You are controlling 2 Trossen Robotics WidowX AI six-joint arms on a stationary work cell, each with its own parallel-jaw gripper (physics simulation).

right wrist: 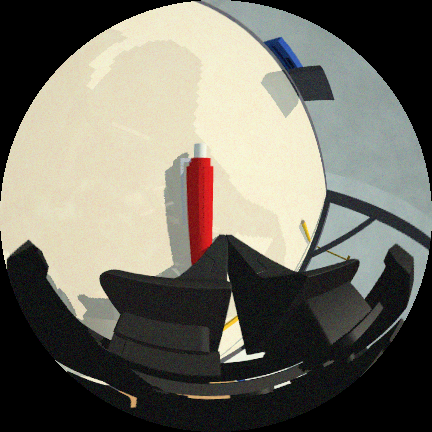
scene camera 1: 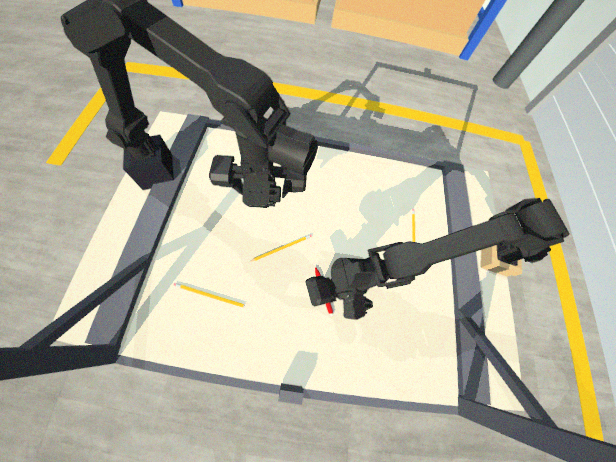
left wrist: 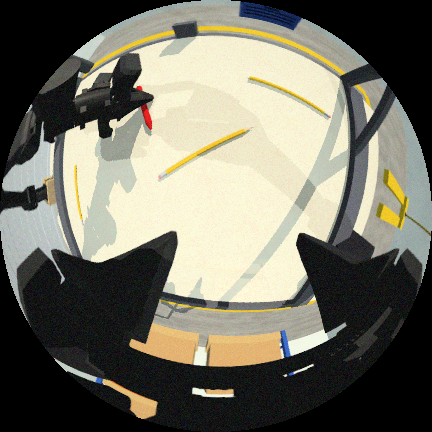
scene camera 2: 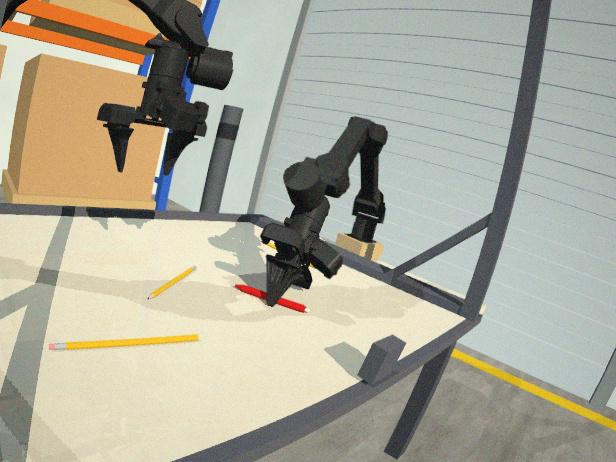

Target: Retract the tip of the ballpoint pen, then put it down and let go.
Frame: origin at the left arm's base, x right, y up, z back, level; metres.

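Seen in the pictures: left gripper, between the fingertips: (right wrist: 300, 362) (left wrist: 240, 238) (scene camera 2: 143, 173); right gripper, between the fingertips: (right wrist: 224, 240) (left wrist: 152, 97) (scene camera 2: 269, 305); left arm's base, origin of its link: (scene camera 1: 142, 150); right arm's base, origin of its link: (scene camera 1: 506, 253) (left wrist: 44, 191) (scene camera 2: 361, 238).
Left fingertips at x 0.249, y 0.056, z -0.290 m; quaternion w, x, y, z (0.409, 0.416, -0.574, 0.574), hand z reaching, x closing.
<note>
Pixels of each thing's top centre, then the offset from my left fingertips to it. Level surfaces: height alone.
- red ballpoint pen, centre of its top: (right wrist: 207, 272) (scene camera 2: 271, 293) (left wrist: 140, 104) (scene camera 1: 324, 289) dx +0.224, dy -0.148, dz -0.102 m
- pale table, height of its surface: dy -0.162 m
- dark block, centre of its top: (scene camera 2: 389, 341) (right wrist: 328, 82) (scene camera 1: 291, 396) dx +0.426, dy -0.105, dz +0.041 m
The red ballpoint pen (scene camera 1: 329, 307) (scene camera 2: 292, 304) (left wrist: 146, 117) (right wrist: 200, 200) lies flat on the pale table (scene camera 1: 225, 345) (scene camera 2: 240, 380). Its white push button (right wrist: 200, 150) sticks out of one end, with a pale clip along its side. My right gripper (scene camera 2: 272, 303) (left wrist: 152, 97) (right wrist: 224, 240) is shut and empty. It points down low over the middle of the pen and hides part of it; whether it touches the pen I cannot tell. My left gripper (scene camera 2: 144, 172) (left wrist: 240, 238) is open and empty, high above the back of the table, away from the pen.
Three yellow pencils lie around the pen: one (scene camera 1: 281, 247) (scene camera 2: 172, 282) (left wrist: 207, 150) near the middle, one (scene camera 1: 210, 294) (scene camera 2: 132, 342) (left wrist: 290, 95) farther left in scene camera 1, one (scene camera 1: 413, 225) (left wrist: 78, 192) beside the right arm. A dark block (scene camera 1: 291, 393) (scene camera 2: 382, 359) stands at the table edge.
</note>
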